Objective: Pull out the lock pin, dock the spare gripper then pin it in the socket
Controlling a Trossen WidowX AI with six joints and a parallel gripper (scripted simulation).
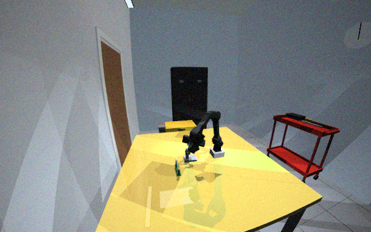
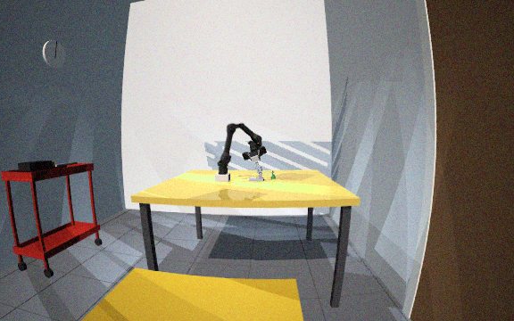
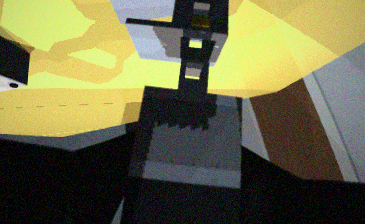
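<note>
The green bracket lies 150 mm ahead of my gripper tip, 120 mm to the left of it and 140 mm below it. From my gripper tip the other things lie so: spare gripper (10 mm to the left); mount (20 mm ahead, 10 mm to the left, 110 mm below).
</note>
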